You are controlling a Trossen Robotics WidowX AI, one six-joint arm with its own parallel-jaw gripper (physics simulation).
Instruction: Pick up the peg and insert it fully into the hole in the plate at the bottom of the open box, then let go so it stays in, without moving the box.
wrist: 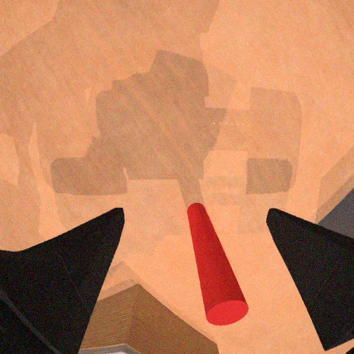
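Observation:
A red peg stands upright on the table in the wrist view, its round top end toward the camera at the lower middle. My gripper is open wide, with one black finger on each side of the peg. There is a gap between the peg and each finger, and nothing is held. The open box and the hole in its plate cannot be made out; a dark grey surface at the right edge may be part of the box.
A brown block with a light top stands at the bottom, left of the peg and partly behind the left finger. The orange-tan table carries shadows of the arm and gripper.

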